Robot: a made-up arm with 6 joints.
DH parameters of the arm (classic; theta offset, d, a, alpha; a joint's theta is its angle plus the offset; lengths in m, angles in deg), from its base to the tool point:
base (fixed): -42.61 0 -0.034 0
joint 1: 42.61 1.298 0.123 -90
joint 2: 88.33 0 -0.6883 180
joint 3: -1.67 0.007 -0.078 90
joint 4: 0 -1.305 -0.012 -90
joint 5: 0 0.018 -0.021 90
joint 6: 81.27 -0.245 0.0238 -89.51
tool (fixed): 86.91 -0.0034 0 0
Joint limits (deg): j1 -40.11..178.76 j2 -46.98..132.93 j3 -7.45..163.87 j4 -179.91..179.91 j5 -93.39..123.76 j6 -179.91..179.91
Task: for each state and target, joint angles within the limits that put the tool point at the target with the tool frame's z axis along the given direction. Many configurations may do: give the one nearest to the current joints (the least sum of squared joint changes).
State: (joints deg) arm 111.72 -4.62 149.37 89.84 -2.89 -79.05
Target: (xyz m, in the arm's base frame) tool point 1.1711 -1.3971 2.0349 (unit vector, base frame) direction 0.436 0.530 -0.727
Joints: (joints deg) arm 126.88 -41.40 127.43 80.66 -27.96 -119.90
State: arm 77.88 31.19 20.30 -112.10 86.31 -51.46
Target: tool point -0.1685 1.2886 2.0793 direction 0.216 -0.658 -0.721
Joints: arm 107.18 -5.29 -7.45 -66.11 112.99 -34.72
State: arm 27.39 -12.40 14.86 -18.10 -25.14 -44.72
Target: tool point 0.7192 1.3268 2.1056 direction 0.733 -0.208 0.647
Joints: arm 61.59 -11.34 -6.75 -5.37 -17.93 -34.24
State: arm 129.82 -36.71 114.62 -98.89 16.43 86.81
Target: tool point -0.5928 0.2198 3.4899 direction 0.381 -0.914 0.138
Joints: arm 165.40 12.57 86.49 -58.93 -3.96 119.83
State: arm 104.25 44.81 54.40 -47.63 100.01 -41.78
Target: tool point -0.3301 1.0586 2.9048 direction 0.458 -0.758 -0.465
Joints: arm 116.05 -1.35 30.18 -32.58 83.94 6.94
